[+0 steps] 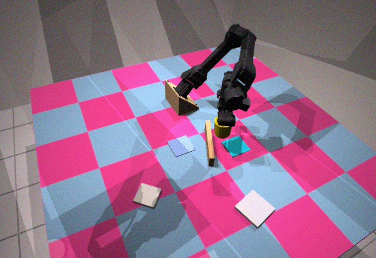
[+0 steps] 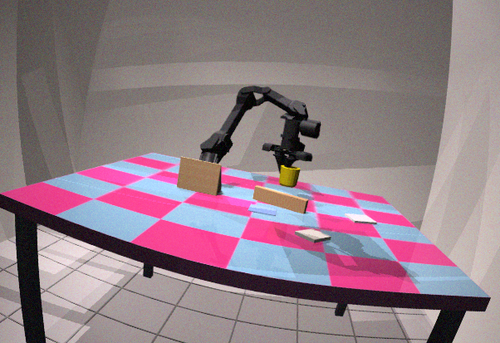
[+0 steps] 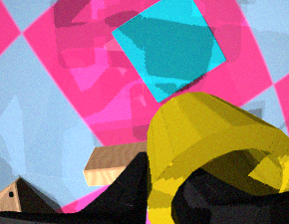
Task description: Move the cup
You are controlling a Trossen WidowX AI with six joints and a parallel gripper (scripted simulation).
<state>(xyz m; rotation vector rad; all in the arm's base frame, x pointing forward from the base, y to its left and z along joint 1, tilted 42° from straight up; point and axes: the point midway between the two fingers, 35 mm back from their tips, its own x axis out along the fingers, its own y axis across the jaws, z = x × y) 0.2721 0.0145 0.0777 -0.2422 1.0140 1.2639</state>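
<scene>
Right now my gripper tip is 6 cm short of the cyan pad, 4 cm to the right of it and 11 cm above it. Round my gripper tip: blue marble 2 cm ahead, 3 cm to the right, 2 cm below; then yellow cup 2 cm ahead, 2 cm to the right; then red marble 1 cm ahead, 2 cm to the right, 2 cm below.
</scene>
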